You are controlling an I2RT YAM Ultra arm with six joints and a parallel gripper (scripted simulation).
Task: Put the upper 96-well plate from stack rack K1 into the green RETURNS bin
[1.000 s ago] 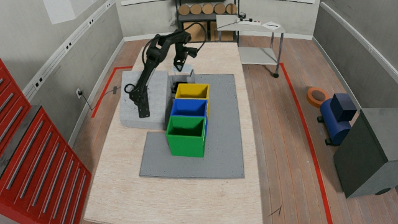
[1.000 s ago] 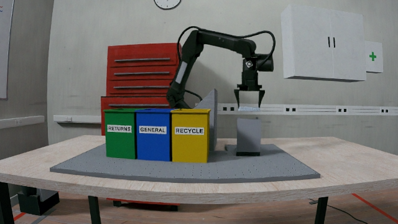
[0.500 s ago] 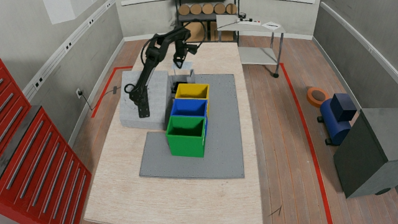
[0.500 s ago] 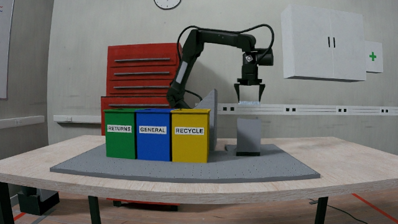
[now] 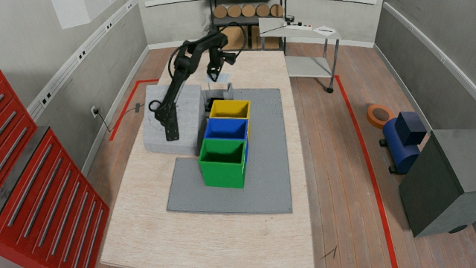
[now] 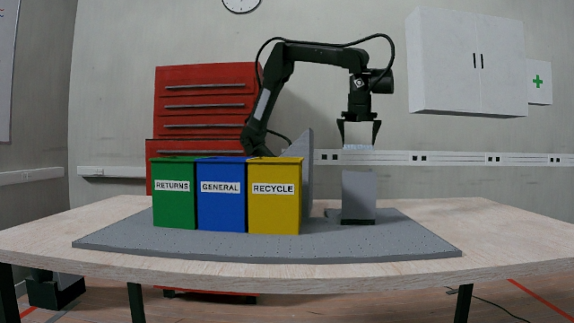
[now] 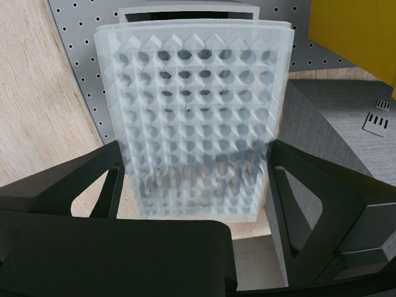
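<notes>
Right now the clear 96-well plate is 10 mm below my hand. Also, from my hand: yellow recycle bin: 230 mm to the right, 130 mm below, 70 mm ahead; blue general bin: 360 mm to the right, 130 mm below, 60 mm ahead; green returns bin: 490 mm to the right, 130 mm below, 40 mm ahead.
</notes>
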